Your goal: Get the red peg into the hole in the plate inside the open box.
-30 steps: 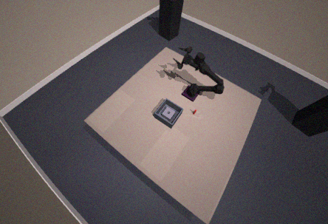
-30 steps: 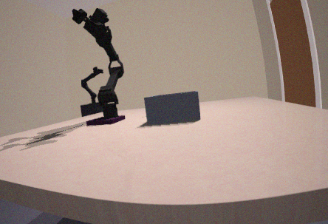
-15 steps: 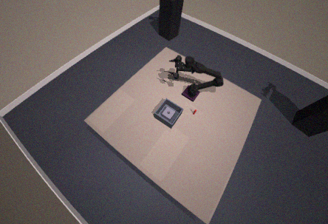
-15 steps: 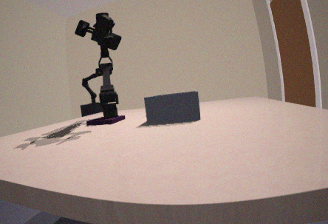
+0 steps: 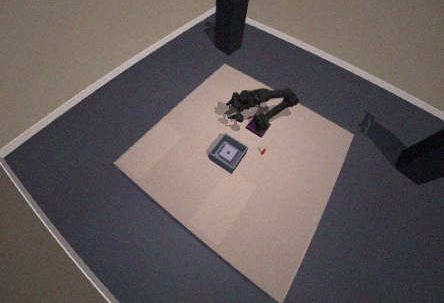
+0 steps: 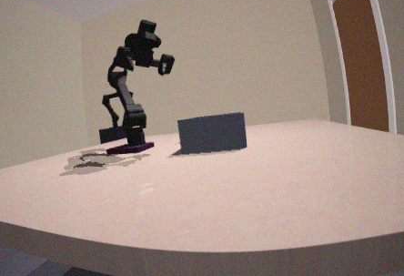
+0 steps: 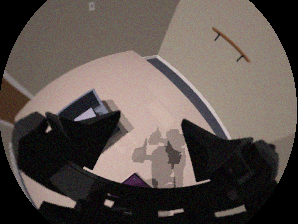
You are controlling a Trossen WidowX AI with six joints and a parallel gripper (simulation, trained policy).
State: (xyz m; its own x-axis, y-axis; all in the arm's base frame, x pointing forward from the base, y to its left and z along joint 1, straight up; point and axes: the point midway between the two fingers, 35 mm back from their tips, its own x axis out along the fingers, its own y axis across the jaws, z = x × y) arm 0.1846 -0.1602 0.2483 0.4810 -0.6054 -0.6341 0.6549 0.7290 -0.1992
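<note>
Now: the red peg 32 cm to the left of my gripper tip, 21 cm below it and 5 cm behind it. Also, from my gripper tip: grey-blue box: 22 cm below, 16 cm to the left, 13 cm ahead.
</note>
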